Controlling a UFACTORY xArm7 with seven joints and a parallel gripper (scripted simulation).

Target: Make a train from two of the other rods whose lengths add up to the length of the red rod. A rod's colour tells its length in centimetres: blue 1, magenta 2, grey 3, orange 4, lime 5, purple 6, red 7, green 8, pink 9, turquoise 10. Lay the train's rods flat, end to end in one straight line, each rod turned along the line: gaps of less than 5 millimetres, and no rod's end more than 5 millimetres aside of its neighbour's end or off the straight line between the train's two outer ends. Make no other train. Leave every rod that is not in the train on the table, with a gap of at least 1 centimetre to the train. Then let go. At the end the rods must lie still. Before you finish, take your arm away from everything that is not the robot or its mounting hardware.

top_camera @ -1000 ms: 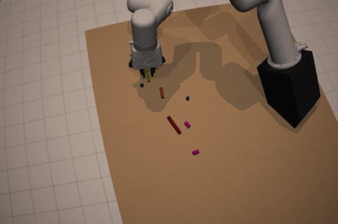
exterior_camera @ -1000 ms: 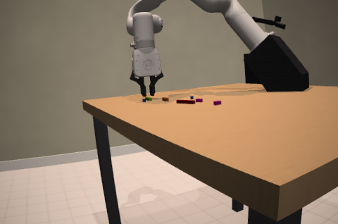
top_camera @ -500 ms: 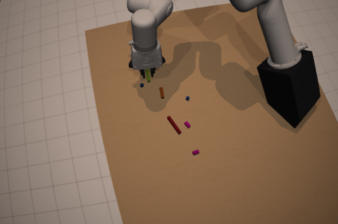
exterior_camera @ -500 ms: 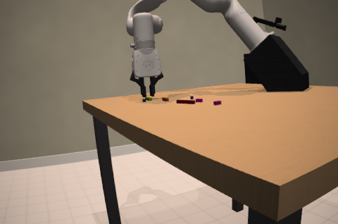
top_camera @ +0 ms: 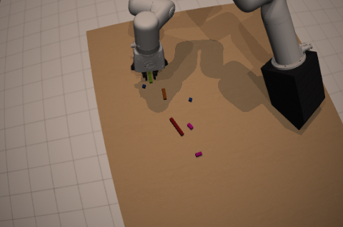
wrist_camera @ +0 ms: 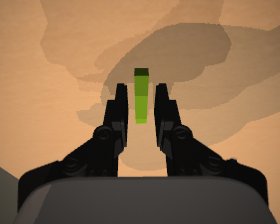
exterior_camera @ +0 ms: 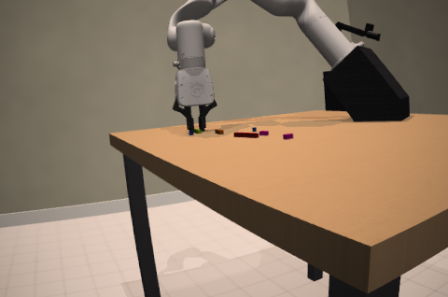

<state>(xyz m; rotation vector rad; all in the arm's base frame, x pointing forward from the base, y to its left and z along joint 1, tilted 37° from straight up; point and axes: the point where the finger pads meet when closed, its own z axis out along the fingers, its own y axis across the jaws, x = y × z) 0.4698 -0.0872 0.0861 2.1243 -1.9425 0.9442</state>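
My gripper is now 20 mm above the lime rod. From my hand the other things lie so: orange rod 80 mm to the left, 40 mm behind, 20 mm below; red rod 210 mm to the left, 50 mm behind, 20 mm below.
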